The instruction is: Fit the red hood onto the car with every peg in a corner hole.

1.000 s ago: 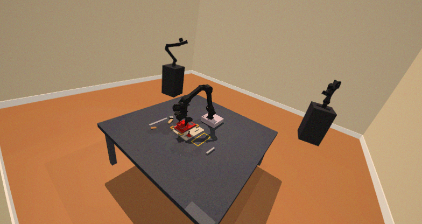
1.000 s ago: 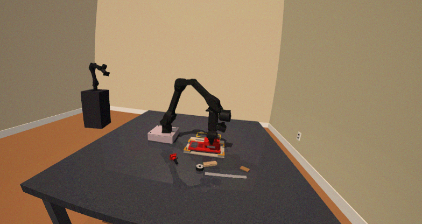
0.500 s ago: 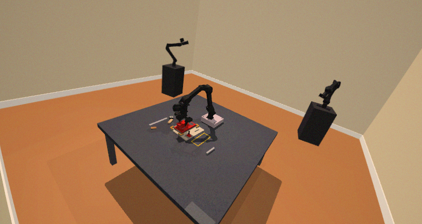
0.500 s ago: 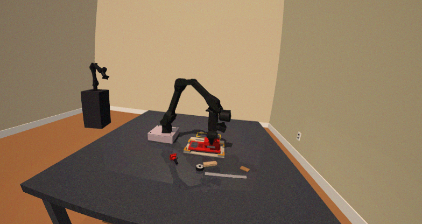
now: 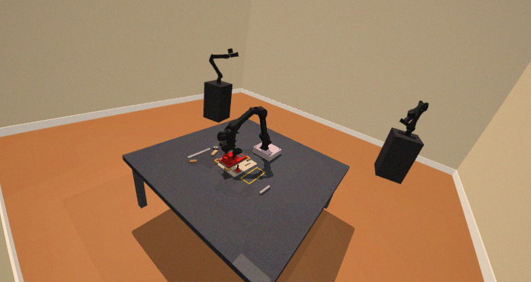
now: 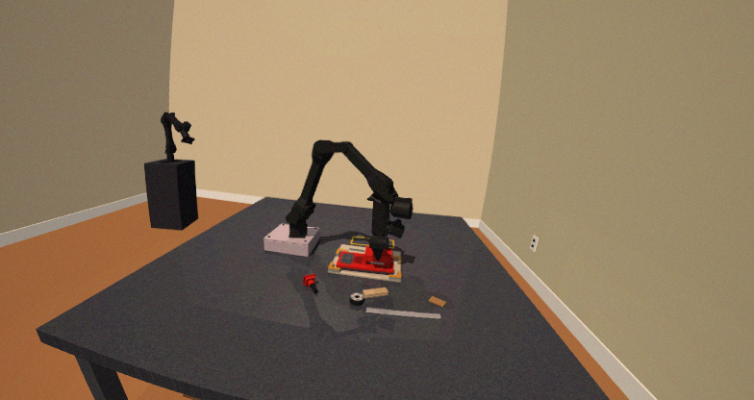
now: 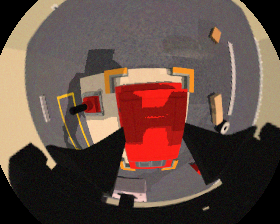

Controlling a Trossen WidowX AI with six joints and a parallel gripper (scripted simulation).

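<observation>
The red hood is 10 mm above my gripper tip. Round my gripper tip: grey engine block (30 mm below, 10 mm to the left); then dark ring (200 mm to the right, 90 mm behind, 40 mm below).
</observation>
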